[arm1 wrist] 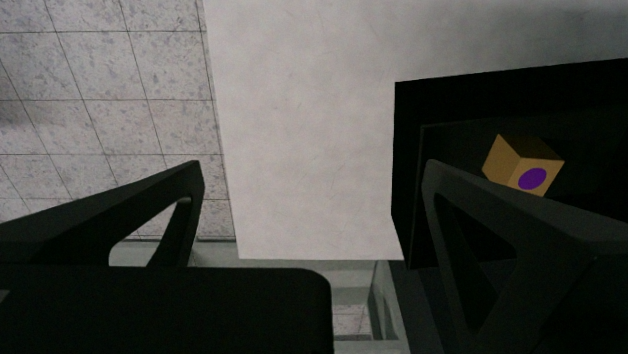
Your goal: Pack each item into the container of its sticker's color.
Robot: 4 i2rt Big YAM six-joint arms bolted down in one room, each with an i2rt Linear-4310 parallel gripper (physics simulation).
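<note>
A tan cube (pixel 522 165) with a purple round sticker on one face lies inside a black open tray (pixel 407 150) at the right of the view. The sticker faces the camera side. My arm1 gripper (pixel 313 167) is open, its two fingers wide apart, with no item between them. Its right finger overlaps the tray's left part and stands just left of the cube in the view; its left finger shows over the floor. The right part of the tray is cut off by the frame edge. The arm2, arm3 and arm4 grippers do not show.
The tray stands on a pale table top (pixel 310 125) whose left edge and near edge show. Tiled floor (pixel 125 75) lies to the left. A grey-green frame structure (pixel 385 300) shows below the near edge, beside a dark part at the bottom right.
</note>
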